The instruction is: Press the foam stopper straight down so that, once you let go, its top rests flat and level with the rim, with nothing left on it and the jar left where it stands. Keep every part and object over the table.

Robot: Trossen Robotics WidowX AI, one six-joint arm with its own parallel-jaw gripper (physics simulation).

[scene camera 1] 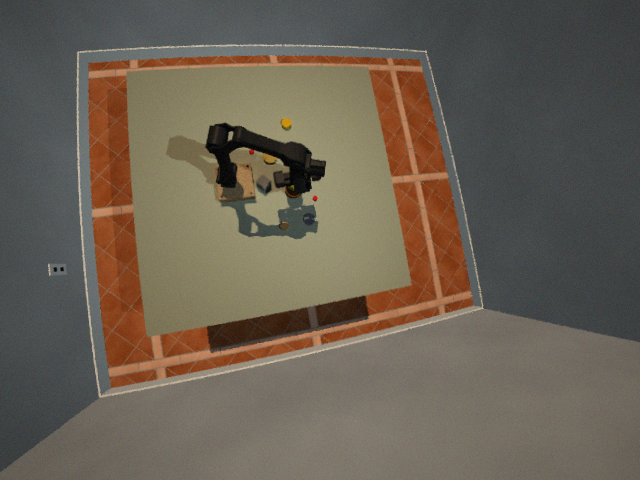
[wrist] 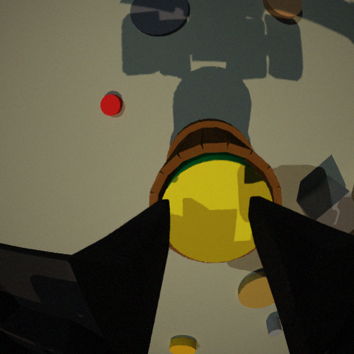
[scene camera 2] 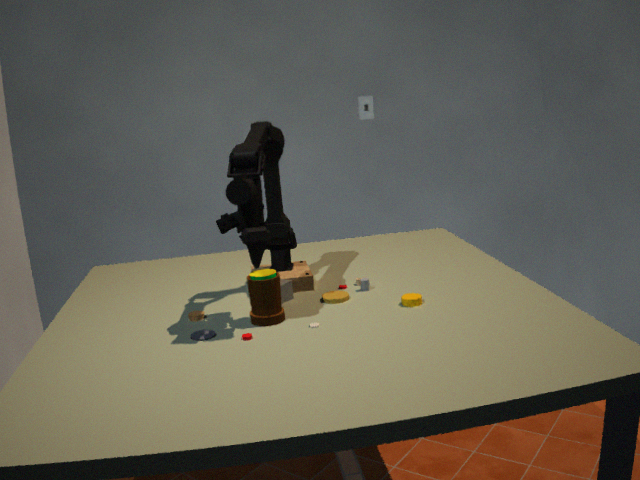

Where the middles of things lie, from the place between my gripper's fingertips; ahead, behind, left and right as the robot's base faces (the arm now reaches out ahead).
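Brown jar (scene camera 2: 264, 288): from my hand, 8 cm below, 1 cm behind, 1 cm to the left.
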